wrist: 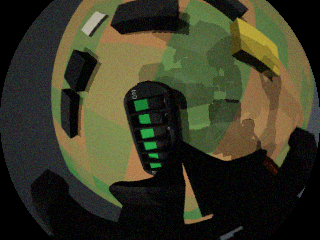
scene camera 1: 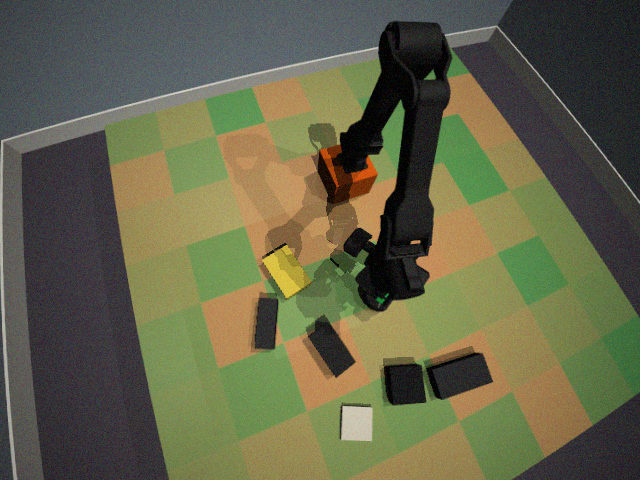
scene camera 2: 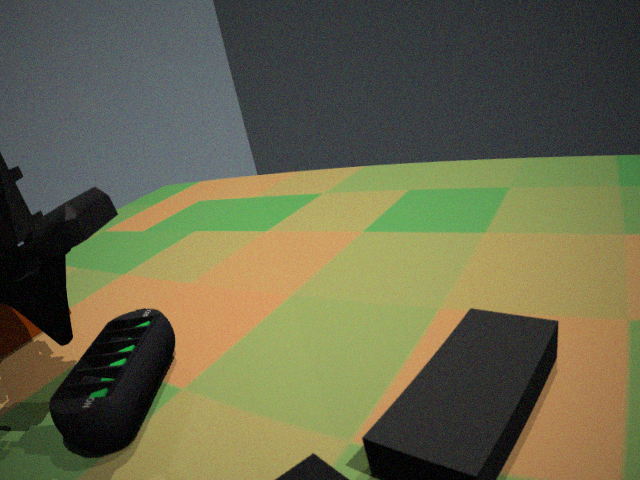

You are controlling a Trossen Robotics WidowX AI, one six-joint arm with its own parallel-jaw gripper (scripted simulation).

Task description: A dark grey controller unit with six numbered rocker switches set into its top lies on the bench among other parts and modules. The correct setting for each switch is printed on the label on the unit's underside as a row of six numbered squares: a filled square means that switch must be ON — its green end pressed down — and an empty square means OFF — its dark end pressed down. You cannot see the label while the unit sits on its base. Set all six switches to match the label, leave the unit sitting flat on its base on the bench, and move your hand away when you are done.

Labels:
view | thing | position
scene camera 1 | my gripper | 379,272
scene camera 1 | yellow block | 290,277
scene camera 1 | white tile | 356,421
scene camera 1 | dark block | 460,375

